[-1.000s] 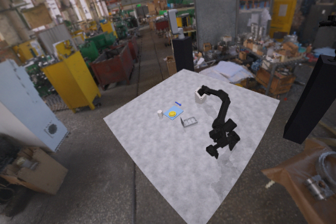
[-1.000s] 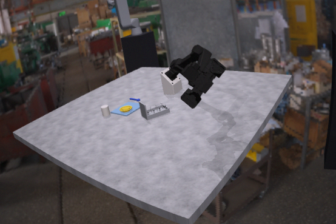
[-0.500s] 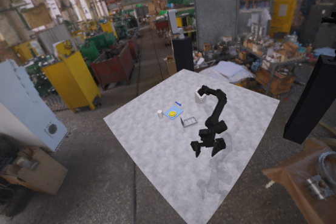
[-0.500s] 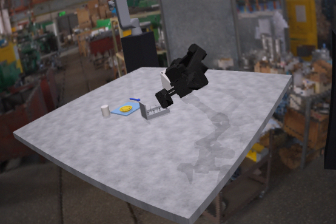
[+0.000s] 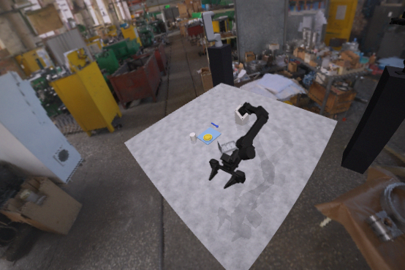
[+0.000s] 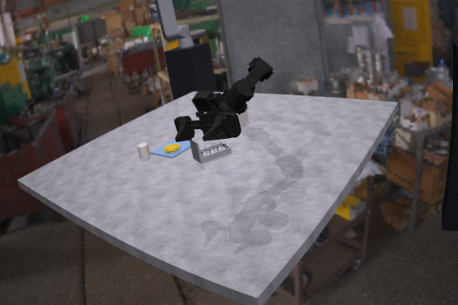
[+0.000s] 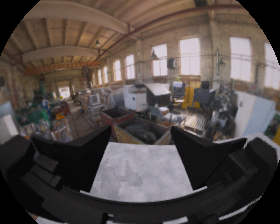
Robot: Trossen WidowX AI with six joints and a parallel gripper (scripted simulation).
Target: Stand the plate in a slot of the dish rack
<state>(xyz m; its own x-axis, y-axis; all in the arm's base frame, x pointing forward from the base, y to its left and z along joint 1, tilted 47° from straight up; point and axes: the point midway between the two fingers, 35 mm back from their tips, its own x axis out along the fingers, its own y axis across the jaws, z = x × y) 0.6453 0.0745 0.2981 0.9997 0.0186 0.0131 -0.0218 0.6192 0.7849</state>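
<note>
My gripper tip is 390 mm to the left of the yellow plate, 370 mm past it and 220 mm above it. From my gripper tip the other things lie so: dish rack (370 mm behind, 210 mm below, 200 mm to the right); light blue mat (410 mm to the right, 400 mm behind, 230 mm below); white cup (490 mm to the right, 310 mm behind, 210 mm below).
</note>
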